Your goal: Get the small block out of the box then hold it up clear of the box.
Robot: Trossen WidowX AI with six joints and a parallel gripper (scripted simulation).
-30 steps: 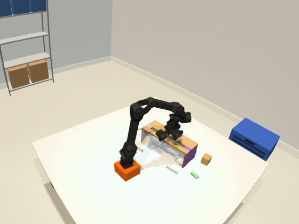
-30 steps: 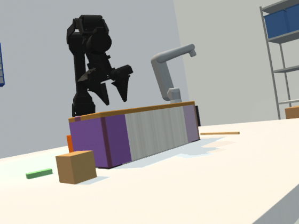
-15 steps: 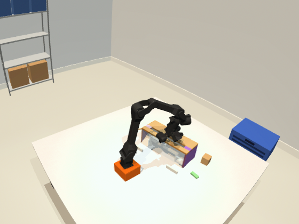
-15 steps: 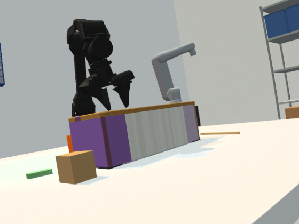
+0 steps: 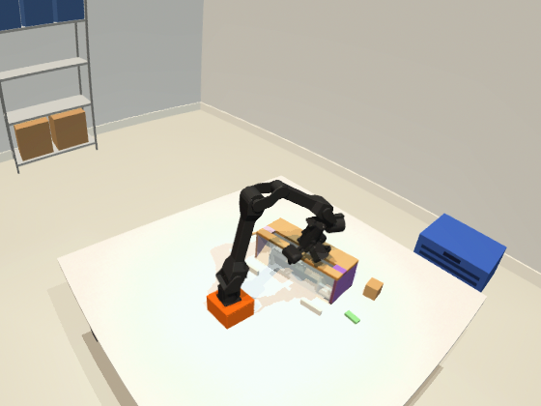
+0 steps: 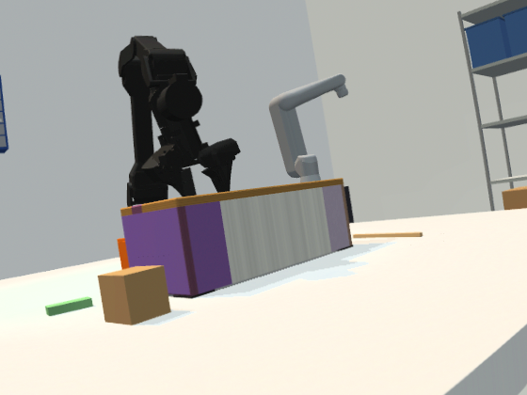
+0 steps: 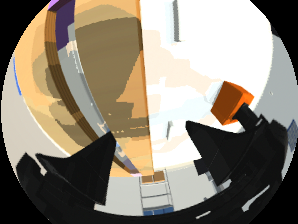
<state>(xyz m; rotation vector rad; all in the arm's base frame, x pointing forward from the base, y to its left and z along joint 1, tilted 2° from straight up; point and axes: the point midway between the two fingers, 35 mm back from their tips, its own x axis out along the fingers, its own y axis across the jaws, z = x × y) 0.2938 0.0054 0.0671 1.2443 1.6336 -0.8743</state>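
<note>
Right now the long box is 3 cm ahead of my gripper tip, 2 cm to the left of it and 5 cm below it. From my gripper tip the other things lie so: blue block (4 cm ahead, 5 cm to the left, 3 cm below); then thin wooden stick (8 cm ahead, 33 cm to the left, 11 cm below); then tan cube (22 cm ahead, 22 cm to the right, 9 cm below).
</note>
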